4 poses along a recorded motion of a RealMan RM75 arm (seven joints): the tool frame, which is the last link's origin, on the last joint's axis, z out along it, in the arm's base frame.
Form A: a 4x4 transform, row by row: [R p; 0 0 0 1], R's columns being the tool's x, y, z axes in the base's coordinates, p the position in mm. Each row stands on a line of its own.
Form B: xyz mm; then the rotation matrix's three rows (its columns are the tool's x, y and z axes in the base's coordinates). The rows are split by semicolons. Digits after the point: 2 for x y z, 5 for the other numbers.
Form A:
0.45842 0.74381 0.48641 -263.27
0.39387 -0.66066 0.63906 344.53
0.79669 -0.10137 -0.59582 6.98
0 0 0 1
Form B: -263.27 344.53 6.98; 0.45842 0.74381 0.48641; 0.39387 -0.66066 0.63906; 0.79669 -0.10137 -0.59582
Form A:
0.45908 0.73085 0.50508 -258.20
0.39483 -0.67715 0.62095 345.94
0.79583 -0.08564 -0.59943 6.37
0 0 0 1
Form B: -258.20 345.94 6.37; 0.45908 0.73085 0.50508; 0.39483 -0.67715 0.62095; 0.79583 -0.08564 -0.59943
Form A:
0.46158 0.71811 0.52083 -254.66
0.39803 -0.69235 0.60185 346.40
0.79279 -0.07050 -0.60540 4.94
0 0 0 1
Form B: -254.66 346.40 4.94; 0.46158 0.71811 0.52083; 0.39803 -0.69235 0.60185; 0.79279 -0.07050 -0.60540
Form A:
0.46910 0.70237 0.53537 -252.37
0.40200 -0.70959 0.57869 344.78
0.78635 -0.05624 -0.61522 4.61
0 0 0 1
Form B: -252.37 344.78 4.61; 0.46910 0.70237 0.53537; 0.40200 -0.70959 0.57869; 0.78635 -0.05624 -0.61522
